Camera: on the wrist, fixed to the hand. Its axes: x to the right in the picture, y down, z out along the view.
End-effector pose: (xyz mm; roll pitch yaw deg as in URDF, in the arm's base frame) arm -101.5 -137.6 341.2 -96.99 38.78 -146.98
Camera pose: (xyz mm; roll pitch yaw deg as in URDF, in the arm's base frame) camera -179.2 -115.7 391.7 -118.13 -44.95 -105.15
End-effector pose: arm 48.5 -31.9 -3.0 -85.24 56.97 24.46
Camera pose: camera 129.1 -76.8 20.8 -97.42 -33.29 44.23
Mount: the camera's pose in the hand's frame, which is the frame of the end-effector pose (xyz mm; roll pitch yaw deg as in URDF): 9.9 -64.8 -69.1 3.91 -21.18 -91.93
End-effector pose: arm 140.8 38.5 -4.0 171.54 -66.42 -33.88
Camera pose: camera 140.7 128.0 28.6 114.12 13.10 29.22
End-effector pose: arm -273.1 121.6 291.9 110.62 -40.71 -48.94
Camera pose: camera -186.6 155.6 270.8 92.52 51.09 -49.85
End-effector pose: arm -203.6 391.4 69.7 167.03 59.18 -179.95
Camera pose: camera -253.9 312.7 88.2 -112.83 15.10 -58.89
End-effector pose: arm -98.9 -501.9 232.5 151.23 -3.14 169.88
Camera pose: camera -122.9 -589.1 262.4 -179.53 49.98 -101.06
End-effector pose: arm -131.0 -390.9 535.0 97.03 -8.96 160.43
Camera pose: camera -174.0 -456.8 481.4 30.67 74.20 96.55
